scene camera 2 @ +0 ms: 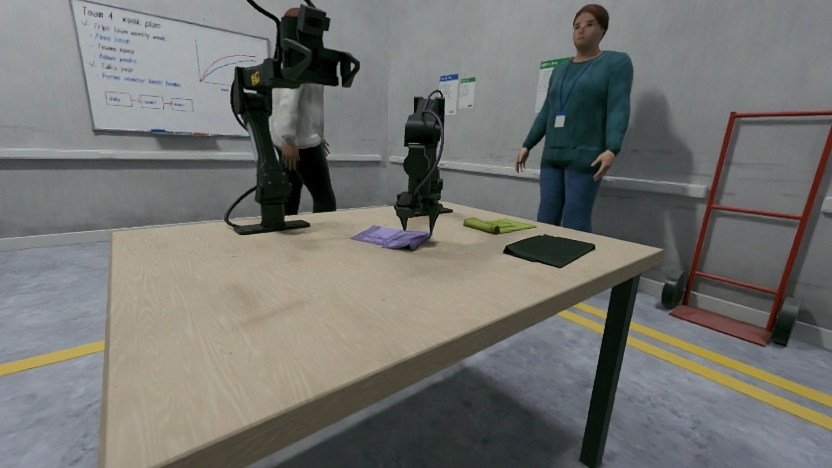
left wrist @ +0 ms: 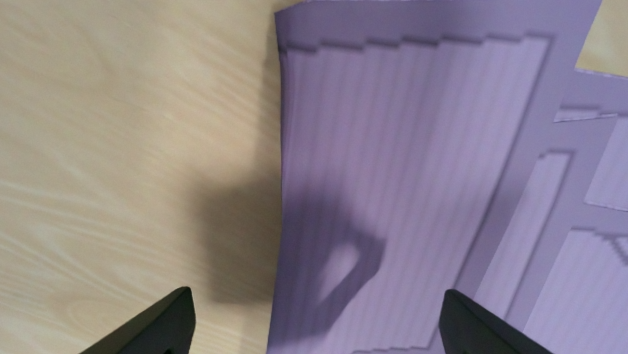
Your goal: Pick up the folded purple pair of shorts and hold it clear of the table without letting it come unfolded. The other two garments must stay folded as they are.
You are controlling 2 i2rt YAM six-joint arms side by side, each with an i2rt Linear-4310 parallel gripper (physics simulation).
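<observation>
The folded purple shorts (scene camera 2: 390, 237) (left wrist: 400, 175) lie on the table (scene camera 2: 279, 325) (left wrist: 100, 150). My left gripper (scene camera 2: 417, 229) (left wrist: 317, 304) is open and points straight down just above the shorts; in the left wrist view one fingertip is over bare wood beyond the shorts' edge and the other over the cloth. My right gripper (scene camera 2: 349, 69) is open and raised high, away from the garments. A folded green garment (scene camera 2: 499, 225) and a folded black garment (scene camera 2: 549, 250) lie on the table to the right of the shorts.
The table's near edge runs from lower left to the right corner. A person in a teal top (scene camera 2: 587, 104) stands behind the table, and another person in white (scene camera 2: 305, 116) stands behind the right arm. A red hand truck (scene camera 2: 756, 210) stands at the far right.
</observation>
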